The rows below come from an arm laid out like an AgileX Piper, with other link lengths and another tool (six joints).
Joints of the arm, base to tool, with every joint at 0 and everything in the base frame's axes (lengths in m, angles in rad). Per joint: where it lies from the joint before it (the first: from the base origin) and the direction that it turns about. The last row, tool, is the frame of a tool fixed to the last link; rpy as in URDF.
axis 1: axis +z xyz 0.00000 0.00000 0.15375
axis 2: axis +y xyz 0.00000 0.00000 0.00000
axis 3: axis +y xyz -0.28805 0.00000 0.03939
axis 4: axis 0.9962 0 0.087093 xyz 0.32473 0.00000 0.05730
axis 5: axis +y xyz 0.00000 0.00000 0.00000
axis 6: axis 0.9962 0 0.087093 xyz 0.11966 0.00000 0.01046
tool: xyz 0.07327 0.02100 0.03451 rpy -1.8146 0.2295 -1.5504
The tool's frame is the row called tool.
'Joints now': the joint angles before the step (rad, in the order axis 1, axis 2, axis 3, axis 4, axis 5, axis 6). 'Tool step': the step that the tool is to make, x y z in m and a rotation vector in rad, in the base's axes. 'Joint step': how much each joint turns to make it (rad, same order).
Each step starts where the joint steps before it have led.
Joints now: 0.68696 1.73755 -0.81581 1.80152 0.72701 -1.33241
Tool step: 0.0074 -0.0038 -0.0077 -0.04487 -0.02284 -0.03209
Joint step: -0.00002 -0.00015 0.00016 -0.00618 -0.05891 -0.00402
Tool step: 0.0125 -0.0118 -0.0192 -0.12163 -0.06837 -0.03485
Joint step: -0.00459 0.00014 -0.00023 -0.07091 -0.12449 0.00114
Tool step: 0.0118 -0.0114 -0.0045 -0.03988 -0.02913 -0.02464
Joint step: -0.02535 -0.00314 0.00032 -0.03333 -0.03635 -0.00045
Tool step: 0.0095 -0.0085 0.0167 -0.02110 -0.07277 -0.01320
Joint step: -0.01540 -0.04932 -0.00028 -0.04403 -0.04261 0.00043
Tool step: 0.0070 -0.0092 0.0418 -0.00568 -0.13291 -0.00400
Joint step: -0.01144 -0.10562 -0.00009 -0.06707 -0.05011 -0.00014
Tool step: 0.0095 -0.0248 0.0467 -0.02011 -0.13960 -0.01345
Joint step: -0.05211 -0.12635 0.00011 -0.15729 -0.02198 0.06168
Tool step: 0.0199 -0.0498 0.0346 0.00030 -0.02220 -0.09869
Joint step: -0.12534 -0.11111 -0.00011 -0.21443 0.04118 0.20986
